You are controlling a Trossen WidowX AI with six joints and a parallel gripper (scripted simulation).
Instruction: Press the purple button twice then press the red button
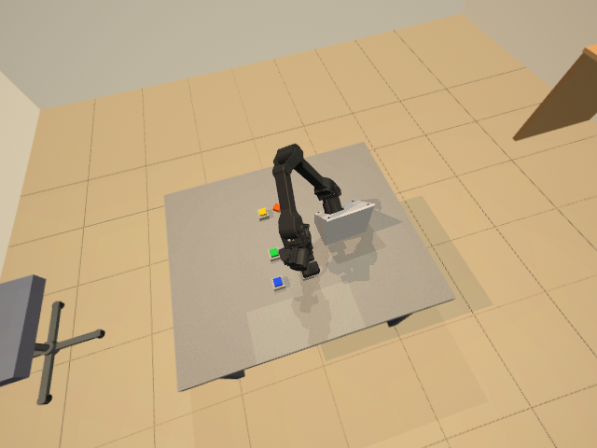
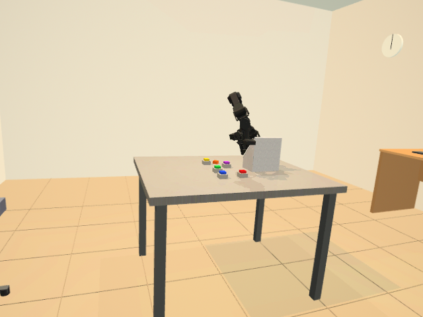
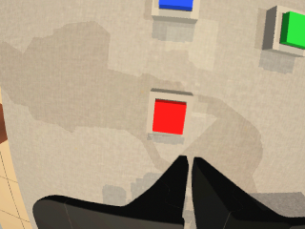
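Right now the red button is 10 mm to the left of my gripper tip and 100 mm below it. The rest, counted from my gripper tip: blue button (130 mm ahead, 100 mm below); then purple button (30 mm behind, 220 mm to the right, 100 mm below); then green button (90 mm ahead, 130 mm to the right, 100 mm below).
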